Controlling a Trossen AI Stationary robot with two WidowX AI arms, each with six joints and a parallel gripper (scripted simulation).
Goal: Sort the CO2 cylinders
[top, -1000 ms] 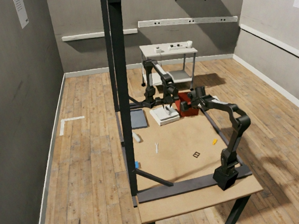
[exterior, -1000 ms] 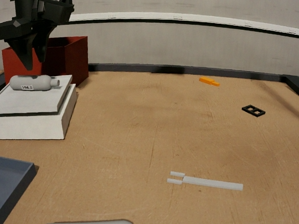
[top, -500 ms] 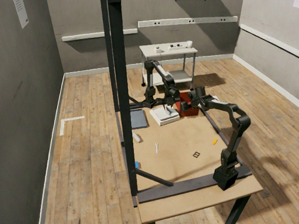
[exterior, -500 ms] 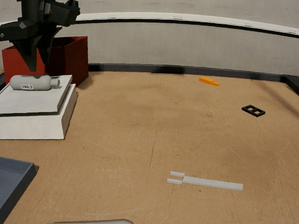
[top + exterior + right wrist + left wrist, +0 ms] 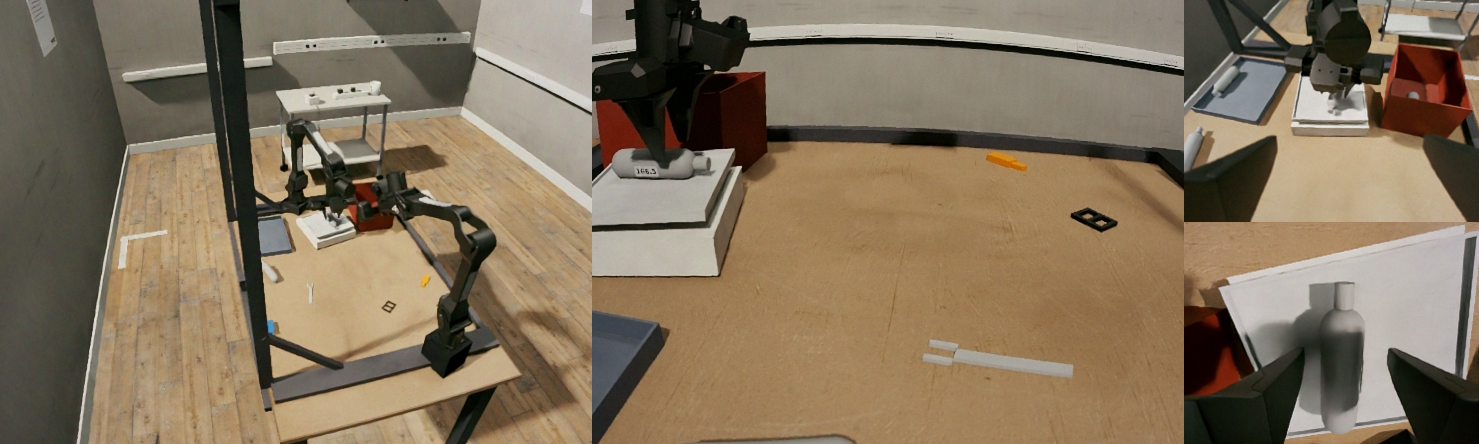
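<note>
Right now my left hand is 25 cm past the blue-grey tray, 13 cm to the right of it and 12 cm above it. Round my left hand: scale 1 cm behind, 3 cm to the left, 9 cm below; orange block 15 cm ahead, 41 cm to the right, 12 cm below; red scrap bin 22 cm ahead, 3 cm to the left, 9 cm below.
</note>
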